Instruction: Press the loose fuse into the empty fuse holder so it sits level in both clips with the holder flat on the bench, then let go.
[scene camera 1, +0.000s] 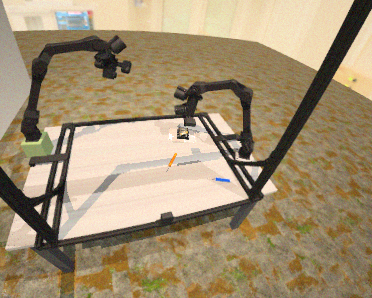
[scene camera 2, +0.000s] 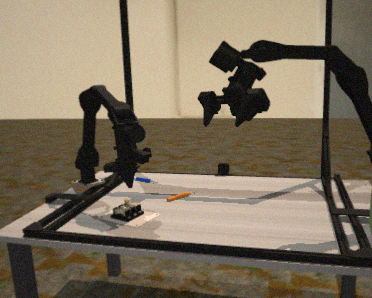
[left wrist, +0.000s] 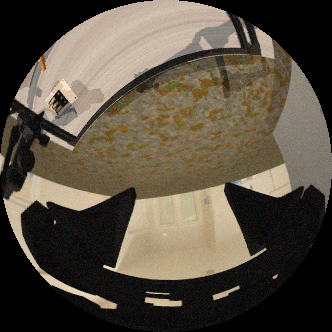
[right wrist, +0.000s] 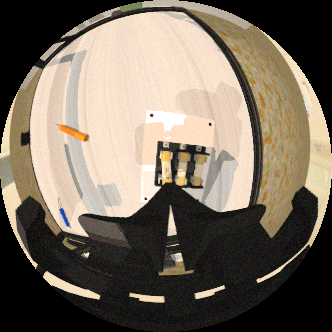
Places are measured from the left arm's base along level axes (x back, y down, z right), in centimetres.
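Pixels of known places: left gripper, fingertip midpoint: (scene camera 1: 118, 70) (scene camera 2: 220, 125) (left wrist: 181, 190); right gripper, fingertip midpoint: (scene camera 1: 184, 126) (scene camera 2: 130, 187) (left wrist: 43, 111) (right wrist: 169, 186); left arm's base, link origin: (scene camera 1: 33, 137); right arm's base, link origin: (scene camera 1: 244, 155) (scene camera 2: 88, 181).
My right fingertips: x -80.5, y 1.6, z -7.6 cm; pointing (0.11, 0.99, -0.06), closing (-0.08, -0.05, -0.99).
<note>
Ahead of a thing's pixels: the offset from my right fingertips to its top centre. "*": to the spot under its first point.
The black fuse holder @[dx +0.1, dy +5.7, dz -2.4 cm] (scene camera 1: 183, 133) (scene camera 2: 123, 214) (left wrist: 58, 101) (right wrist: 174, 150) sits on a white plate @[* dx +7.5, dy +9.1, dz -1.1 cm] (scene camera 2: 150, 216) (right wrist: 199, 133) on the bench. In the right wrist view three fuses with gold caps lie side by side in it. The leftmost fuse @[dx -0.1, dy +4.0, dz -0.2 cm] (right wrist: 166, 169) lies along its slot; whether it is fully level in both clips I cannot tell. My right gripper (scene camera 1: 189, 123) (scene camera 2: 129, 185) (right wrist: 169, 186) is shut and empty, above the holder and apart from it in scene camera 2. My left gripper (scene camera 1: 118, 71) (scene camera 2: 222, 123) (left wrist: 181, 190) is open and empty, high above the bench.
An orange tool @[dx +10.7, dy +8.0, dz +20.5 cm] (scene camera 1: 172, 160) (scene camera 2: 179, 197) (right wrist: 73, 132) and a blue tool @[dx -11.8, dy +7.9, dz +35.1 cm] (scene camera 1: 222, 180) (scene camera 2: 143, 180) (right wrist: 64, 218) lie on the bench. A black frame rail (scene camera 1: 125, 229) (scene camera 2: 175, 248) runs around the bench, with uprights. A green block (scene camera 1: 37, 146) is at the left arm's base.
</note>
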